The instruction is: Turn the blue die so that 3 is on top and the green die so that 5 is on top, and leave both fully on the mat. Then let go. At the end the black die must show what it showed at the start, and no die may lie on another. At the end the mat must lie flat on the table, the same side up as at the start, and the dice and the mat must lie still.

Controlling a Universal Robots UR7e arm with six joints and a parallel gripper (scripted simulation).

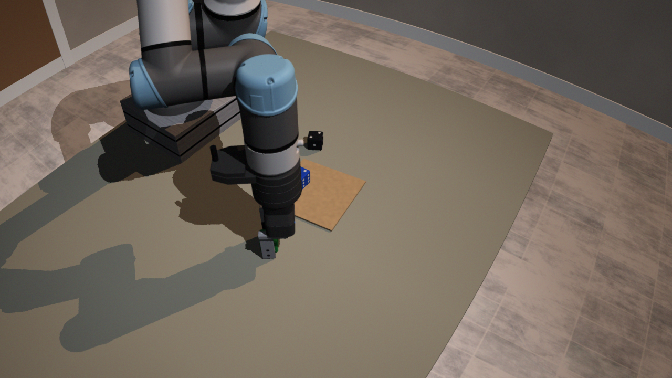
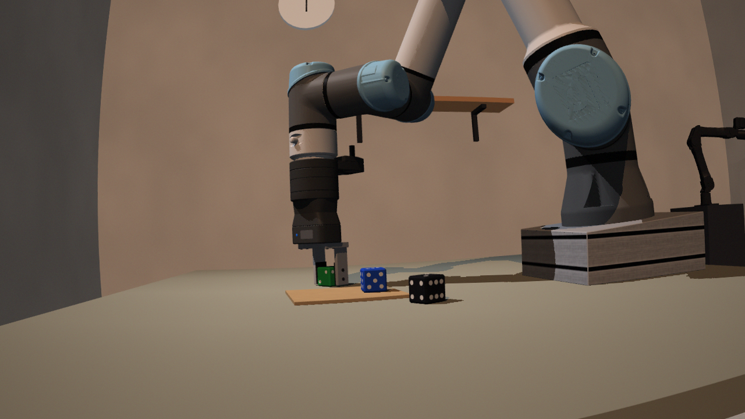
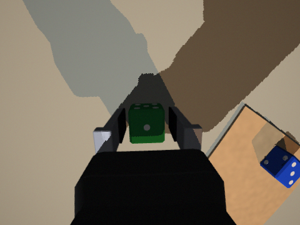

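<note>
The green die lies right at my hand. Also, from my hand: brown mat (15 cm to the left, 2 cm below, 1 cm behind); then black die (26 cm to the left, 9 cm behind); then blue die (15 cm to the left, 5 cm behind).
</note>
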